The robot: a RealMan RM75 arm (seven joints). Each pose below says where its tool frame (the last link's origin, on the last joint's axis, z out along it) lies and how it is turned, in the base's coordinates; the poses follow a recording.
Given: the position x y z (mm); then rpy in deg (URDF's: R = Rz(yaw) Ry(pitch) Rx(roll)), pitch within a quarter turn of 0, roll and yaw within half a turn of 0.
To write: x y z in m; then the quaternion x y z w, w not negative. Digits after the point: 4 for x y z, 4 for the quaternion.
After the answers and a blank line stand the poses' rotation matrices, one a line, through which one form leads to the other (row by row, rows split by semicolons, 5 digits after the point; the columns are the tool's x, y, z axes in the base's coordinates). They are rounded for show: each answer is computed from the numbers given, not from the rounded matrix.
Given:
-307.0 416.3 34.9 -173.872 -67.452 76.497
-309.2 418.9 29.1 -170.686 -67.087 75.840
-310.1 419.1 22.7 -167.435 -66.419 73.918
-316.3 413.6 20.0 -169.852 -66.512 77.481
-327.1 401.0 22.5 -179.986 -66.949 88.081
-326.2 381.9 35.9 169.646 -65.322 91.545
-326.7 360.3 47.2 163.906 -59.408 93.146
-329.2 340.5 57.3 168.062 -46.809 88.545
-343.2 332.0 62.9 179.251 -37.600 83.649
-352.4 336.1 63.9 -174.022 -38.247 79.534
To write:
-0.3070 0.4163 0.0349 -0.6339 -0.5375 -0.4079 0.3781
-0.3092 0.4189 0.0291 -0.6278 -0.5459 -0.3929 0.3918
-0.3101 0.4191 0.0227 -0.6285 -0.5479 -0.3800 0.4005
-0.3163 0.4136 0.0200 -0.6193 -0.5591 -0.3798 0.3995
-0.3271 0.4010 0.0225 -0.5996 -0.5799 -0.3964 0.3835
-0.3262 0.3819 0.0359 -0.6197 -0.5668 -0.4293 0.3321
-0.3267 0.3603 0.0472 -0.6416 -0.5769 -0.4256 0.2727
-0.3292 0.3405 0.0573 -0.6824 -0.6076 -0.3495 0.2075
-0.3432 0.3320 0.0629 -0.7068 -0.6297 -0.2443 0.2103
-0.3524 0.3361 0.0639 -0.7143 -0.6167 -0.2200 0.2471

0.08954 0.98982 0.11062; 0.37286 -0.13630 0.91782; 0.92356 -0.04093 -0.38127
0.09524 0.99330 0.06543; 0.37750 -0.09686 0.92093; 0.92110 -0.06301 -0.38420
0.11082 0.99308 0.03877; 0.38439 -0.07880 0.91980; 0.91650 -0.08703 -0.39046
0.08639 0.99598 0.02369; 0.38908 -0.05562 0.91952; 0.91714 -0.07022 -0.39232
0.01311 0.99945 0.03057; 0.39133 -0.03326 0.91965; 0.92016 -0.00010 -0.39155
-0.01126 0.98776 0.15556; 0.41737 -0.13673 0.89839; 0.90867 0.07504 -0.41072
-0.02793 0.97246 0.23141; 0.50815 -0.18554 0.84104; 0.86081 0.14108 -0.48898
0.01738 0.97423 0.22490; 0.68421 -0.17561 0.70783; 0.72908 0.14158 -0.66963
0.08764 0.99290 0.08048; 0.78743 -0.11854 0.60490; 0.61015 0.01036 -0.79222
0.14266 0.98973 0.00943; 0.77228 -0.11726 0.62436; 0.61905 -0.08179 -0.78108

